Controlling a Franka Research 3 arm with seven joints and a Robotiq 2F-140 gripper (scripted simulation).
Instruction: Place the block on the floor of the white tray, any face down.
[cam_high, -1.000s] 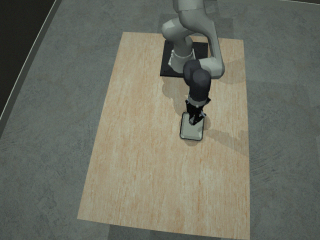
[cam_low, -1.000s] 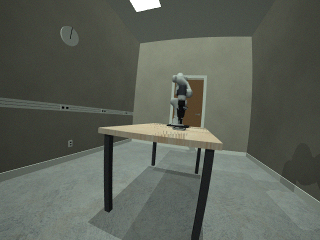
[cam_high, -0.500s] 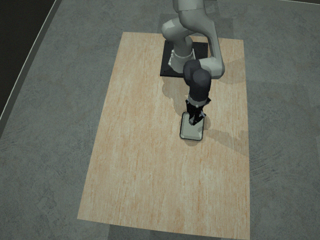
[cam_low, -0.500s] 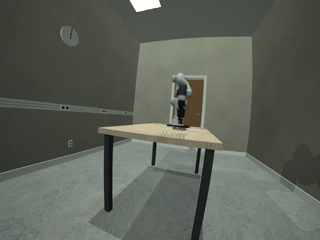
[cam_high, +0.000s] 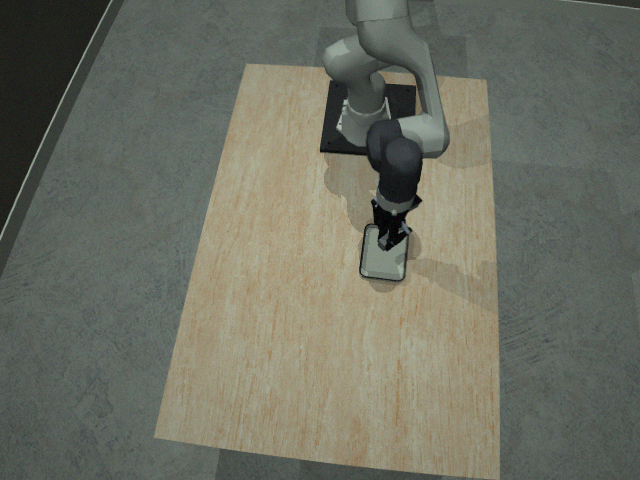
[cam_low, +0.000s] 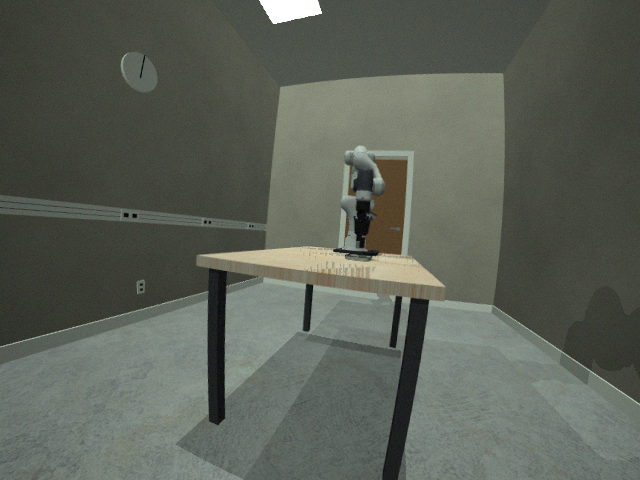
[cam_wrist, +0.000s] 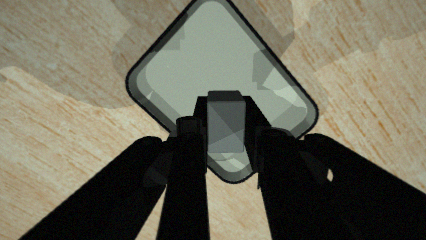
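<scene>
The white tray lies 80 mm below my hand. From my hand the other things lie so: small grey block (20 mm below).
</scene>
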